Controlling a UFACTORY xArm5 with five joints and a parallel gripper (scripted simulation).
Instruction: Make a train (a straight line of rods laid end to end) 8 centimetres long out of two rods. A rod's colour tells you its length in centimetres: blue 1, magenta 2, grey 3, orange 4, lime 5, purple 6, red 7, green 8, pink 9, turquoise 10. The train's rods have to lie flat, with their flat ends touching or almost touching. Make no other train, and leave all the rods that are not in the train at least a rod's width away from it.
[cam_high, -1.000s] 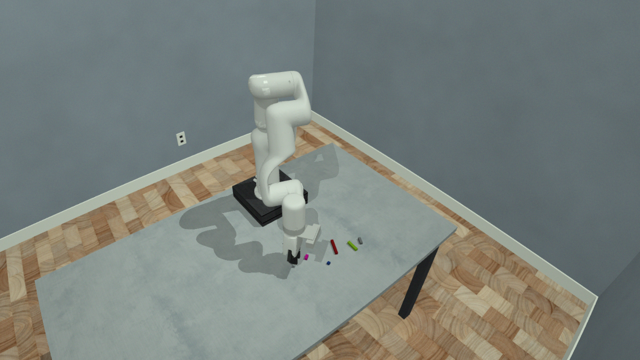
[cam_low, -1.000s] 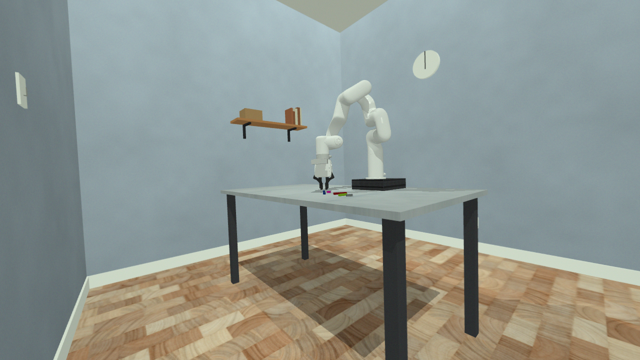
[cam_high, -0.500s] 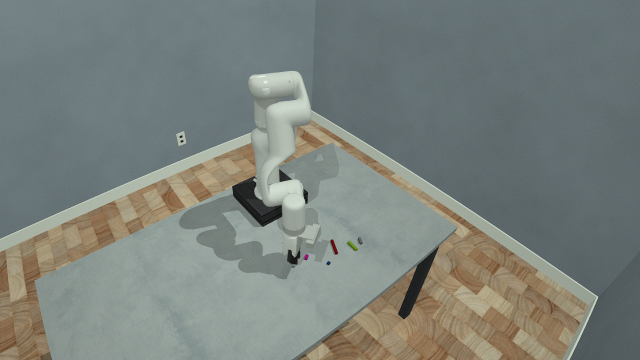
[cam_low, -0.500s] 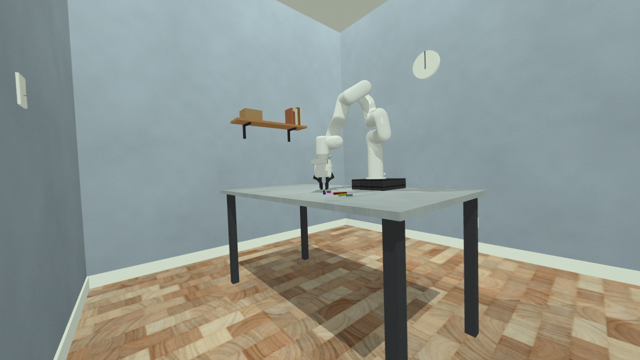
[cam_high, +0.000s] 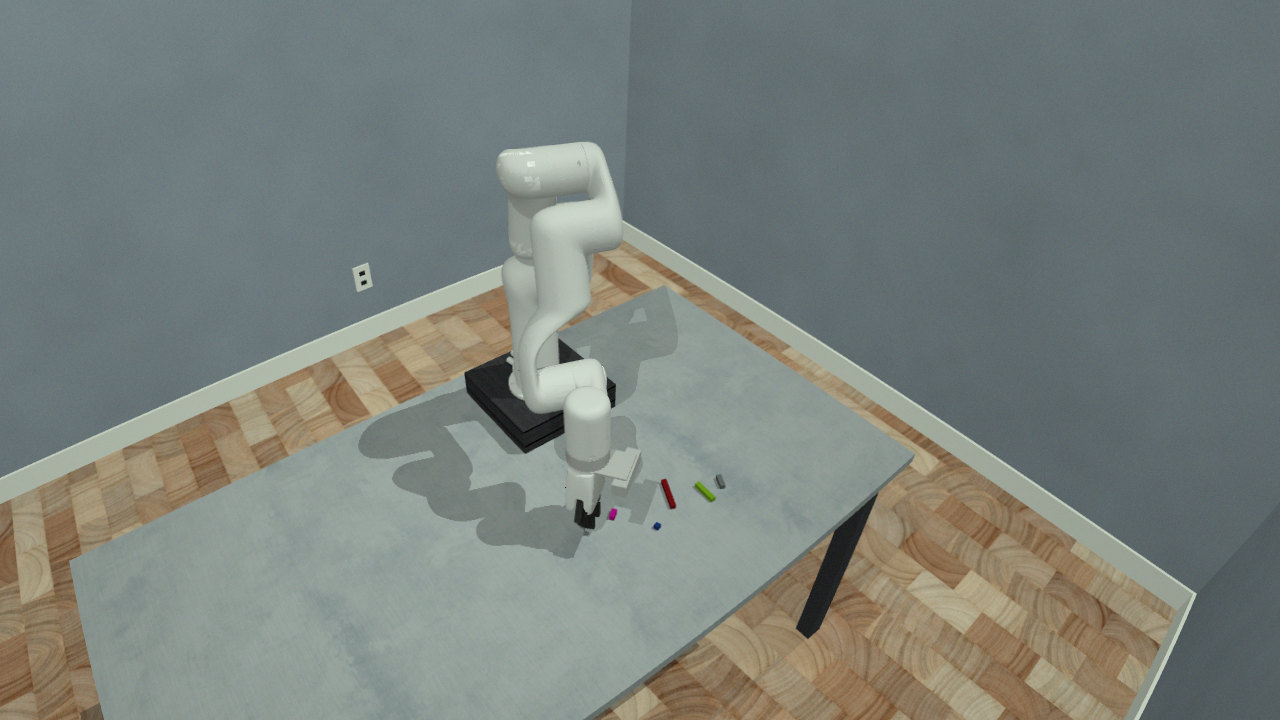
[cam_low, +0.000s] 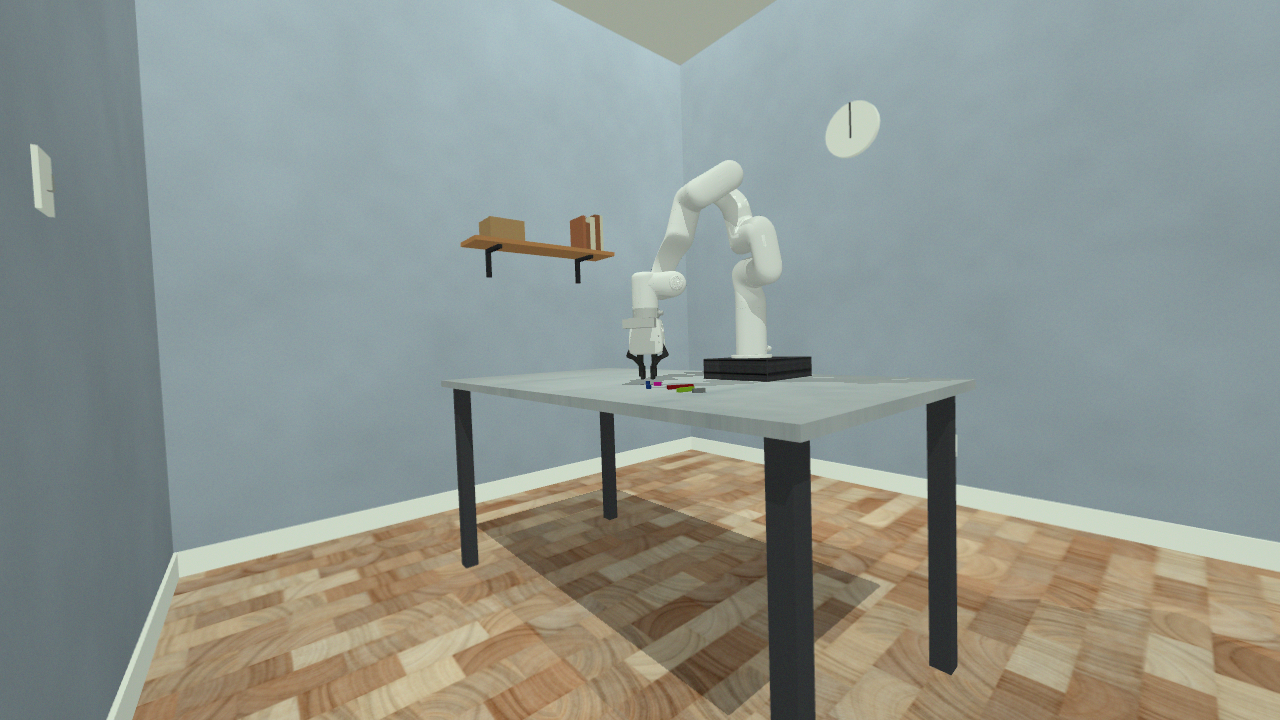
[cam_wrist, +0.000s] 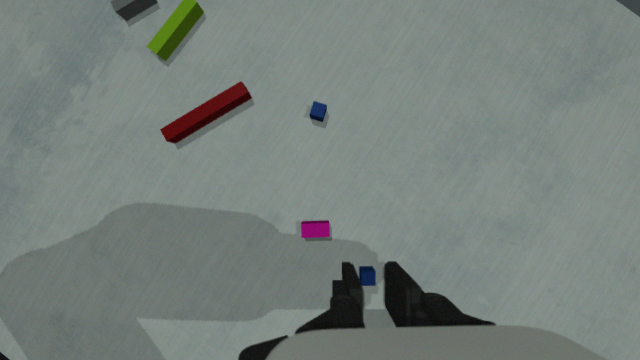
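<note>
Now: the magenta rod 2 cm ahead of my hand, 5 cm to the left of it and 3 cm below it. Round my hand: lime rod: 10 cm ahead, 21 cm to the left, 3 cm below; grey rod: 11 cm ahead, 26 cm to the left, 3 cm below; red rod: 6 cm ahead, 16 cm to the left, 3 cm below.
</note>
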